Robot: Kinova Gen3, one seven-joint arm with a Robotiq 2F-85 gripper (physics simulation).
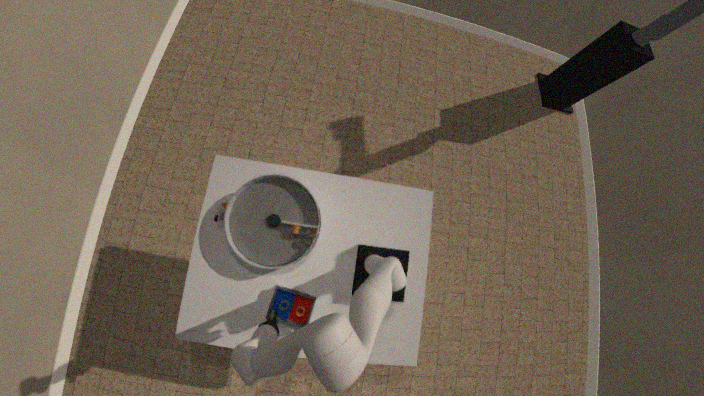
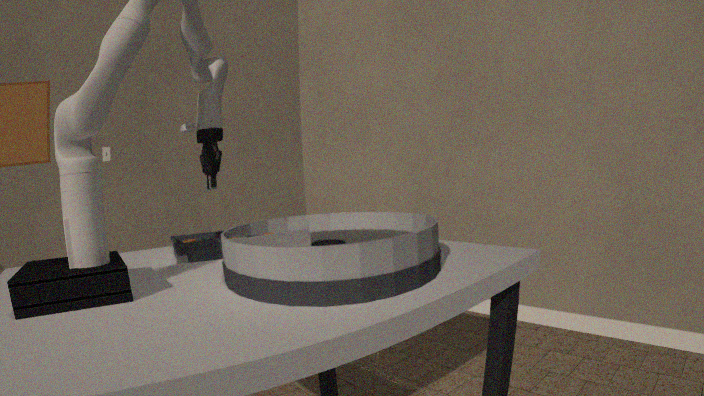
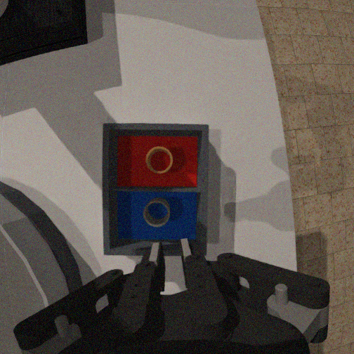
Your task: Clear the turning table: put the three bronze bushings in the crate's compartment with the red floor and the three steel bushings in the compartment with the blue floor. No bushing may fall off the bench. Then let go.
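Pixels of known places: gripper, fingertip midpoint: [image 1: 275, 319] [image 2: 212, 189]; arm's base, origin of the base link: [image 1: 374, 264] [image 2: 89, 263].
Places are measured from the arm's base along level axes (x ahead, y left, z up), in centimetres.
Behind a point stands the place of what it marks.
The grey crate [image 1: 296, 292] {x 33.9, y 14.6, z -1.5 cm} [image 2: 202, 254] {x 32.1, y 15.3, z -4.8 cm} [image 3: 107, 190] stands beside the turning table [image 1: 228, 242] {x 64.8, y -4.9, z 2.9 cm} [image 2: 330, 290] {x 33.7, y -32.9, z -3.8 cm} [image 3: 56, 240]. One bronze bushing [image 1: 296, 312] {x 33.2, y 23.4, z -2.0 cm} [image 3: 172, 160] stands upright on its red floor, and one steel bushing [image 1: 280, 305] {x 40.6, y 21.1, z -3.0 cm} [image 3: 146, 214] stands upright on its blue floor. My gripper [image 1: 272, 316] {x 40.0, y 23.0, z 10.4 cm} [image 2: 212, 188] {x 40.0, y 23.0, z 10.4 cm} [image 3: 171, 251] is above the crate's blue end, empty, its fingertips slightly apart. On the turning table a bronze bushing [image 1: 297, 229] {x 35.7, y -13.2, z 2.5 cm} lies beside the radial bar. Other bushings near it are dim and cannot be counted.
A white radial bar [image 1: 300, 224] {x 34.6, y -15.5, z 2.9 cm} runs from the dark hub [image 1: 273, 220] {x 47.3, y -16.4, z -0.3 cm} to the turning table's high round wall. The black robot base [image 1: 365, 250] {x 4.4, y -6.1, z 0.1 cm} [image 2: 75, 290] {x -4.2, y -7.9, z -2.9 cm} [image 3: 45, 30] stands on the bench [image 1: 375, 215] {x -0.8, y -23.5, z -6.4 cm} [image 2: 175, 325] {x 10.2, y -25.2, z -6.4 cm}. Small coloured marks [image 1: 224, 205] {x 70.5, y -21.2, z -0.6 cm} lie by the turning table's outer side.
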